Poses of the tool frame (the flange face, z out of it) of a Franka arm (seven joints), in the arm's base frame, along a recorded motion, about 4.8 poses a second.
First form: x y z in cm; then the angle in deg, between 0 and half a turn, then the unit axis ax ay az.
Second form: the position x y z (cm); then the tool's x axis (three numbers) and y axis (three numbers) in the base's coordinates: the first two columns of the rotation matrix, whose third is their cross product. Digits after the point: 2 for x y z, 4 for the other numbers.
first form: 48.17 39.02 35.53 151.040 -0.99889 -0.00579 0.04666
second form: 48.17 39.02 35.53 0.9959 0.0334 -0.0846 -0.0117 -0.8749 -0.4842
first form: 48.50 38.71 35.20 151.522 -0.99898 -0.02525 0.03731
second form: 48.50 38.71 35.20 0.9962 0.0652 -0.0580 0.0296 -0.8778 -0.4781
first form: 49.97 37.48 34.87 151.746 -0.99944 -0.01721 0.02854
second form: 49.97 37.48 34.87 0.9979 0.0459 -0.0455 0.0188 -0.8803 -0.4740
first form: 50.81 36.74 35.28 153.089 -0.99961 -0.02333 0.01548
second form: 50.81 36.74 35.28 0.9985 0.0511 -0.0187 0.0371 -0.8907 -0.4531
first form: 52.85 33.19 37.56 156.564 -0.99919 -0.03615 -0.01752
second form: 52.85 33.19 37.56 0.9969 0.0623 0.0479 0.0762 -0.9150 -0.3962
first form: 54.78 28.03 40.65 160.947 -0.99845 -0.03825 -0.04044
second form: 54.78 28.03 40.65 0.9940 0.0611 0.0910 0.0875 -0.9424 -0.3229
